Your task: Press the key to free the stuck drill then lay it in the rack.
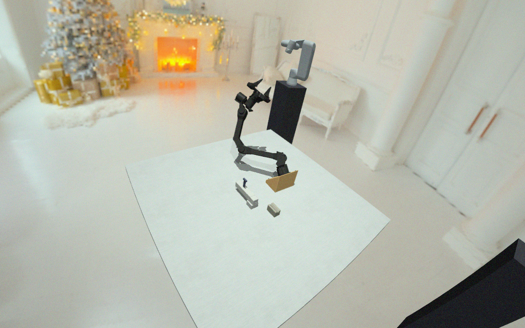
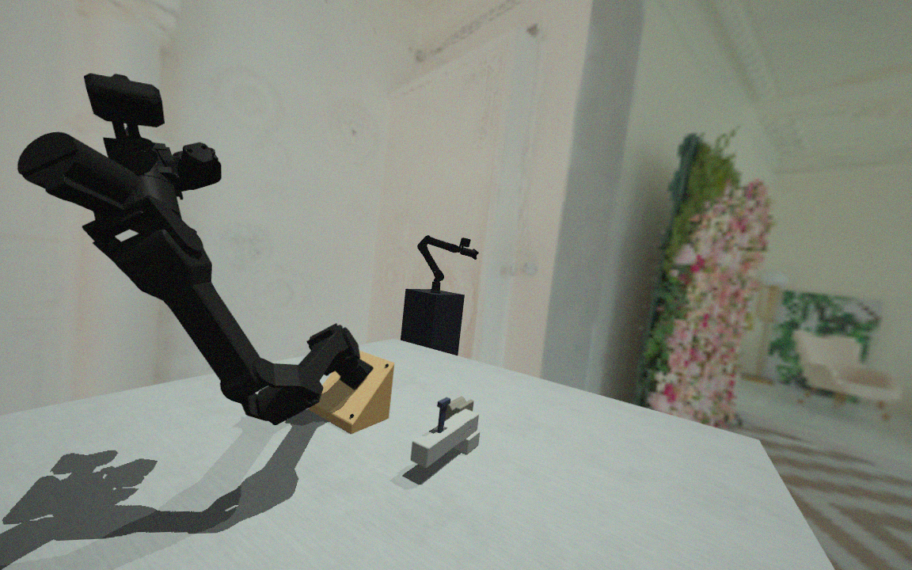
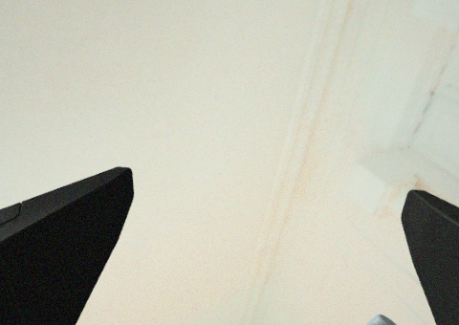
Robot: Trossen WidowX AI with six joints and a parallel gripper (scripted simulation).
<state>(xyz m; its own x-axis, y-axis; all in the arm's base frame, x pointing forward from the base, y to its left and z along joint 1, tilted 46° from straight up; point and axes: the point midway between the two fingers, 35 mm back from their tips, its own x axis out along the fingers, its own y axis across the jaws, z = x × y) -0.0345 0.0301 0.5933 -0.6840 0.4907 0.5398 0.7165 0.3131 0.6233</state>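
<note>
My gripper tip is 460 mm above the dark blue key, 410 mm to the right of it and 300 mm short of it. The rest, counted from my gripper tip: drill: 500 mm below, 460 mm to the left, 290 mm ahead; then grey grooved rack: 590 mm to the left, 530 mm below, 200 mm ahead; then grey housing: 510 mm below, 440 mm to the left, 290 mm ahead.
</note>
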